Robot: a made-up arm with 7 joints. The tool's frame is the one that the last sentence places.
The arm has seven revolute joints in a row. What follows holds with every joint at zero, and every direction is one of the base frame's. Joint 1 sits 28.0 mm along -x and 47.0 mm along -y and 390.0 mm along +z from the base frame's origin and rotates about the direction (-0.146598, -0.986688, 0.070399). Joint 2 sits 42.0 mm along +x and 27.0 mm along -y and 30.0 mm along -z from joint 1 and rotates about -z. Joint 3 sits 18.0 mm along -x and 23.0 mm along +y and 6.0 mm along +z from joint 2 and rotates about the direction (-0.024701, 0.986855, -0.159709). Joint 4 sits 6.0 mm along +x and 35.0 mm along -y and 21.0 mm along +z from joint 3 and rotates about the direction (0.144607, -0.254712, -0.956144). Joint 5 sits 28.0 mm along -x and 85.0 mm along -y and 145.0 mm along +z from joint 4 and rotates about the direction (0.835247, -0.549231, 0.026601). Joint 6 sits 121.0 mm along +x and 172.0 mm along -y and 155.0 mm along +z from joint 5 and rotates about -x. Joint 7 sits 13.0 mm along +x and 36.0 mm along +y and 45.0 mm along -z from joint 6 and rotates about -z. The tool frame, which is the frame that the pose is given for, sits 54.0 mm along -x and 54.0 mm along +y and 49.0 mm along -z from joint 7; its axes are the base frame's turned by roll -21.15, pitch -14.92 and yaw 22.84 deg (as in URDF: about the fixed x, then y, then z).
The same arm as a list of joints. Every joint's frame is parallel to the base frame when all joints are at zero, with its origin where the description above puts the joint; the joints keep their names.
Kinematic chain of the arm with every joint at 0, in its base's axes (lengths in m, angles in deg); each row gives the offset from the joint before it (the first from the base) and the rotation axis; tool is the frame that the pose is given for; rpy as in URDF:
joint 1: xyz -0.028 -0.047 0.39 axis -0.146598 -0.986688 0.070399
joint 2: xyz 0.042 -0.027 -0.03 axis -z
joint 3: xyz -0.018 0.023 0.006 axis -0.024699 0.986858 -0.159693
joint 4: xyz 0.006 -0.035 0.021 axis 0.144607 -0.254712 -0.956144
joint 5: xyz -0.028 -0.085 0.145 axis 0.835247 -0.549231 0.026601
joint 6: xyz 0.121 -0.172 0.155 axis -x
joint 7: xyz 0.013 0.036 -0.045 axis -z
tool: xyz -0.054 0.054 -0.049 rpy -21.15 -14.92 22.84

